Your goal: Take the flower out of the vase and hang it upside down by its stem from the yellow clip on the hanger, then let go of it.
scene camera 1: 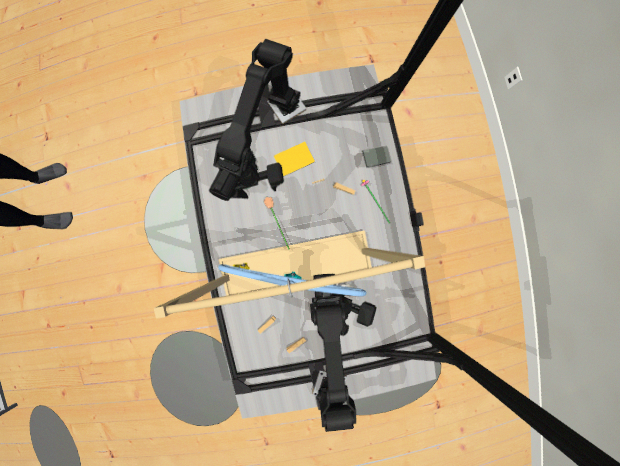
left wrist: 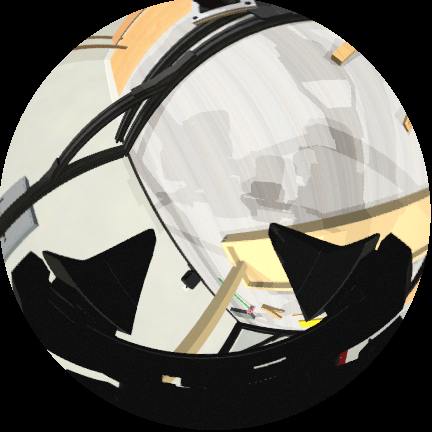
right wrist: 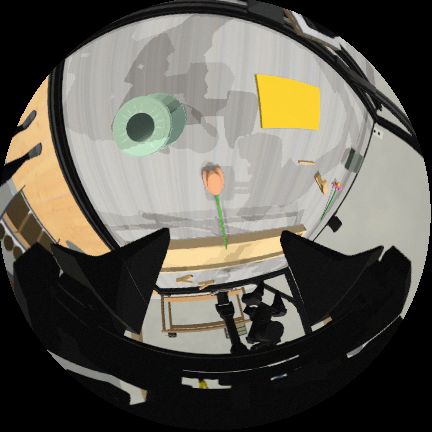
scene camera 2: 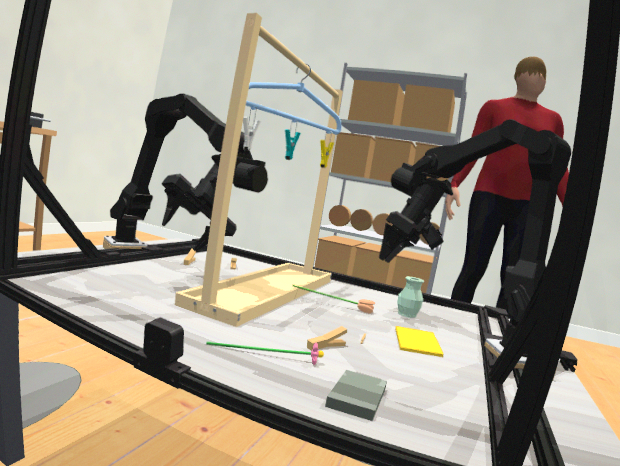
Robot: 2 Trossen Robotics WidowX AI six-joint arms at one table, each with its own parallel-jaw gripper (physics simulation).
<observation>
same spot on wooden rack base: (scene camera 1: 342, 255) = (scene camera 2: 231, 301)
</observation>
